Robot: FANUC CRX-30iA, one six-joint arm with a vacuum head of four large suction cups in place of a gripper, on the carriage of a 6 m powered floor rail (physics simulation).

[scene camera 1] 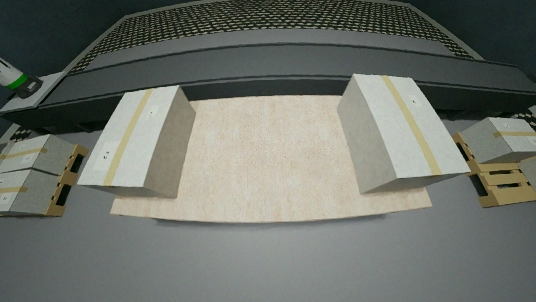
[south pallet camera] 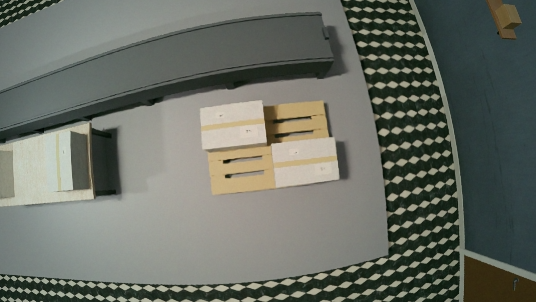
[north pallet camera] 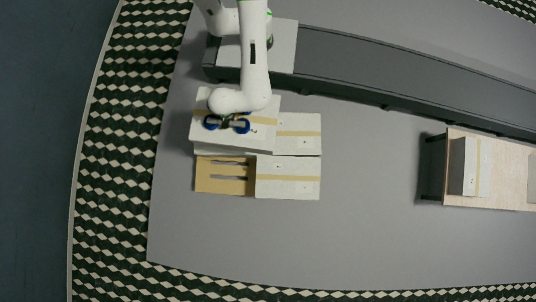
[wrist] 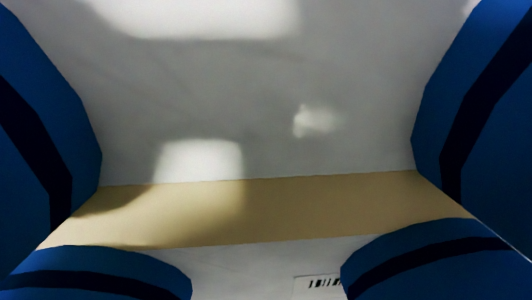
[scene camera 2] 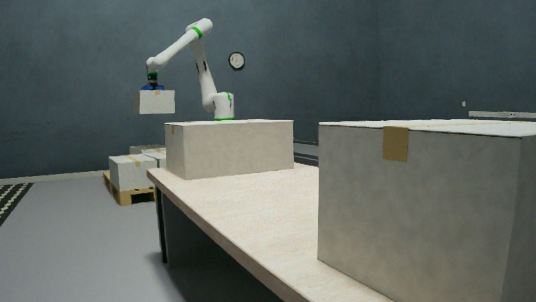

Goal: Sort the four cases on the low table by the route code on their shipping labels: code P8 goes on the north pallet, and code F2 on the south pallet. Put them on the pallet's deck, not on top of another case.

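Frame: origin at the arm's base, x back, y right, z up, level; millimetres.
Where they show: hand at its tool point: (wrist: pixel 263 188); arm's base at its link origin: (scene camera 1: pixel 32 90).
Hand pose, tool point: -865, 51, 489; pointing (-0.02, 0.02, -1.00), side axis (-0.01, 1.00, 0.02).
Observation:
Things, the pixels of their top centre, and the offset from my tool point, as dx, dy, dz. Level surfaces: height alone.
- white taped case at its top centre: (wrist: pixel 182 232) (north pallet camera: pixel 233 116) (scene camera 2: pixel 152 90) -6, -37, +29
- low table at its surface level: dz -529
- back right case at its top centre: (north pallet camera: pixel 289 133) (scene camera 2: pixel 167 154) (scene camera 1: pixel 22 153) +56, -447, -653
- front right case at its top centre: (north pallet camera: pixel 288 177) (scene camera 2: pixel 131 158) -331, -488, -661
My vacuum gripper (scene camera 2: pixel 152 88) (north pallet camera: pixel 226 121) is shut on a white taped case (scene camera 2: pixel 156 102) (north pallet camera: pixel 210 135) (wrist: pixel 250 210), held level in the air. In the north pallet view it overlaps the back left case of the north pallet (north pallet camera: pixel 202 175) (scene camera 2: pixel 122 197); its label is too small to read. Two cases stand on the low table (scene camera 1: pixel 265 150) (scene camera 2: pixel 240 210): one at the left (scene camera 1: pixel 127 145) (north pallet camera: pixel 470 167) and one at the right (scene camera 1: pixel 395 125) (south pallet camera: pixel 72 160). I cannot read their codes surely. The south pallet (south pallet camera: pixel 300 110) bears two cases, back left (south pallet camera: pixel 232 135) and front right (south pallet camera: pixel 305 172).
The north pallet also has a back right case (north pallet camera: pixel 300 145) and a front right case (north pallet camera: pixel 287 187); its front left deck is bare. The floor rail (north pallet camera: pixel 400 75) (south pallet camera: pixel 200 55) runs behind table and pallets.

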